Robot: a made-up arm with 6 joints.
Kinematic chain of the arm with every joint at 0, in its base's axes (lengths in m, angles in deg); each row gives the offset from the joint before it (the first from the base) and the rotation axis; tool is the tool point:
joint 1: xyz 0 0 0.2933 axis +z
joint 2: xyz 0 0 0 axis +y
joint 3: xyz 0 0 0.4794 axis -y
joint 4: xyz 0 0 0 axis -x
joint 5: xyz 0.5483 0 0 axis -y
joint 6: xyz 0 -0.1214 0 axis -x
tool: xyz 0 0 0
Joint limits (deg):
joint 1: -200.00..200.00
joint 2: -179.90..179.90
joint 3: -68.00..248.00
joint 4: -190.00..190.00
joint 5: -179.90..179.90
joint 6: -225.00..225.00
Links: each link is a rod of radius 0.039 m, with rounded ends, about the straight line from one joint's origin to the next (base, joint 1, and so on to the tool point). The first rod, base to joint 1, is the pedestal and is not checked.
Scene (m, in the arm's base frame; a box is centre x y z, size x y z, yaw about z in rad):
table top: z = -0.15
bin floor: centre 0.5 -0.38 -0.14 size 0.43 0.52 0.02 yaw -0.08
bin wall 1: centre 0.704 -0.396 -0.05 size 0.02 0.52 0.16 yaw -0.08
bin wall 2: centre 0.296 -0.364 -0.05 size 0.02 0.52 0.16 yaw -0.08
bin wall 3: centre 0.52 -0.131 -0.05 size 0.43 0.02 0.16 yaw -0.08
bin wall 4: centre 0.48 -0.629 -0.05 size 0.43 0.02 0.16 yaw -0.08
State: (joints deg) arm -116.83 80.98 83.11 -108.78 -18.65 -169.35
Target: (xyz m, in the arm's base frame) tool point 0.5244 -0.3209 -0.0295
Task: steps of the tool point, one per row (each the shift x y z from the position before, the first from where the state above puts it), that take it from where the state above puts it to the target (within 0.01 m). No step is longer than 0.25 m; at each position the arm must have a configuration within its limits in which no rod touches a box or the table.
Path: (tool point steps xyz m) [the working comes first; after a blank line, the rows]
Joints at the target: -36.41 64.48 4.51 -115.89 -18.65 -169.35
Straight joint move there: touches bin wall 4.

1: 0.2254 -0.0609 0.0385
2: 0.2309 -0.0027 0.0372
3: 0.2202 0.0542 0.0353
4: 0.1955 0.1054 0.0331
5: 0.0789 0.0981 -0.1431
6: 0.0421 0.1281 -0.1268
7: 0.0004 0.1444 -0.1034
8: -0.0409 0.1454 -0.0743

